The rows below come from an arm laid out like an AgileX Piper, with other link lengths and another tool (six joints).
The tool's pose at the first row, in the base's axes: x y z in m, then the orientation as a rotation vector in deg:
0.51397, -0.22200, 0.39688, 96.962, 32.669, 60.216
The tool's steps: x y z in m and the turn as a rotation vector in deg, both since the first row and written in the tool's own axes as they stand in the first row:
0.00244, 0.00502, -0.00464, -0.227, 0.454, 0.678
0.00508, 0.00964, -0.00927, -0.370, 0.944, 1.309
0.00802, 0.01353, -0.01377, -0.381, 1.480, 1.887
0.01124, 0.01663, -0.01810, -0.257, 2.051, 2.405
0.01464, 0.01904, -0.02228, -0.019, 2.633, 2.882
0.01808, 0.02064, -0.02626, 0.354, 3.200, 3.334
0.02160, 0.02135, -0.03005, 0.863, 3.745, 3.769
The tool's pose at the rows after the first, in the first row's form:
0.51068, -0.21959, 0.40288, 96.865, 32.284, 61.136
0.50754, -0.21688, 0.40859, 96.800, 32.008, 62.044
0.50475, -0.21373, 0.41372, 96.803, 31.884, 62.940
0.50234, -0.21016, 0.41821, 96.880, 31.912, 63.810
0.50022, -0.20628, 0.42212, 97.031, 32.048, 64.648
0.49838, -0.20217, 0.42527, 97.294, 32.278, 65.440
0.49685, -0.19776, 0.42761, 97.677, 32.591, 66.187

